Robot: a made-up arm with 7 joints.
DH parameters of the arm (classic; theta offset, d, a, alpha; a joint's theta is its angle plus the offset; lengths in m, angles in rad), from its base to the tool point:
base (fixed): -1.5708 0.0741 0 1.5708
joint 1: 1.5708 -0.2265 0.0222 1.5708
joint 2: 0 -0.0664 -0.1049 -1.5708
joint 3: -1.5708 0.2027 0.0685 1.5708
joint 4: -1.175 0 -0.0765 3.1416
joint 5: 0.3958 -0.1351 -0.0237 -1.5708
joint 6: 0 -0.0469 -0.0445 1.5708
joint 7: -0.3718 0 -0.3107 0
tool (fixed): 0.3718 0.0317 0 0
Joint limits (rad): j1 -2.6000..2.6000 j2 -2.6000..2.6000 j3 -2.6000..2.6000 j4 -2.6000..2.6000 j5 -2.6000..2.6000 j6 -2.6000..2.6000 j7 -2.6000..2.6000
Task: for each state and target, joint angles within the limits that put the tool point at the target. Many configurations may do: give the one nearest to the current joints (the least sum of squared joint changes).
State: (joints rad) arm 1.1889 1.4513 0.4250 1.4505 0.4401 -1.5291 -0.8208
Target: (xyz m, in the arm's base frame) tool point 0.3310 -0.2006 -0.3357
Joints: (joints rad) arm 1.2366 0.8344 0.1163 1.0598 0.7400 -1.4410 -1.2026
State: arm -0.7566 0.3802 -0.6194 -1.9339 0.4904 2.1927 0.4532
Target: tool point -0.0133 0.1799 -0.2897
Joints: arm -0.6319 0.7147 -0.7386 -2.1590 0.8154 2.4825 0.0878
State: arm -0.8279 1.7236 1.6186 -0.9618 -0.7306 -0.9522 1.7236
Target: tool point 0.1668 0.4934 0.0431
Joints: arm -1.2352 2.2544 1.9976 -0.7873 -0.8259 -0.9085 2.0189
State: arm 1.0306 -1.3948 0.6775 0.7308 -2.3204 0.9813 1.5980
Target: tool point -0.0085 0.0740 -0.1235
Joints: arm 0.9285 -1.6233 0.9011 1.1152 -2.6000 0.7353 1.3834
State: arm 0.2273 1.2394 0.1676 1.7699 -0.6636 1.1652 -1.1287
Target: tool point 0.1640 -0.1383 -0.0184
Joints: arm -0.1256 1.2657 0.4175 1.9945 -1.0502 1.4482 -0.7864
